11 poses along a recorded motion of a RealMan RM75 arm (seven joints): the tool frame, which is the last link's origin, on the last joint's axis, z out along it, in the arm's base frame.
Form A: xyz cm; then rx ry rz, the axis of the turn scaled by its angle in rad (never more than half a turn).
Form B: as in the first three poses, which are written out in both.
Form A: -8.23 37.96 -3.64 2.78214 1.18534 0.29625
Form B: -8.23 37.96 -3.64 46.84 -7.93 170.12
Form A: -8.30 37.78 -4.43 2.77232 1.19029 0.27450
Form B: -8.30 37.78 -4.43 47.09 -6.97 169.94
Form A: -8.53 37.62 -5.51 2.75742 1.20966 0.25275
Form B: -8.53 37.62 -5.51 47.91 -5.98 169.81
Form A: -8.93 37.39 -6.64 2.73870 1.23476 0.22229
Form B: -8.93 37.39 -6.64 48.95 -4.63 169.75
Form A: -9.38 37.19 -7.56 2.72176 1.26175 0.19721
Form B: -9.38 37.19 -7.56 50.06 -3.54 169.80
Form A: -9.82 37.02 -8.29 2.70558 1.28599 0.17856
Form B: -9.82 37.02 -8.29 51.08 -2.68 169.79
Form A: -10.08 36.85 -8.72 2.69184 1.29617 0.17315
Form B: -10.08 36.85 -8.72 51.63 -2.25 169.43
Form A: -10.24 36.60 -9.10 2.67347 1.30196 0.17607
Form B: -10.24 36.60 -9.10 52.13 -1.98 168.65
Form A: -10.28 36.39 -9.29 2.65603 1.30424 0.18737
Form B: -10.28 36.39 -9.29 52.52 -2.01 167.72
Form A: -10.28 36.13 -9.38 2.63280 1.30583 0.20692
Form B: -10.28 36.13 -9.38 53.02 -2.19 166.38
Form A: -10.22 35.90 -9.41 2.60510 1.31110 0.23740
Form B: -10.22 35.90 -9.41 53.79 -2.69 164.78
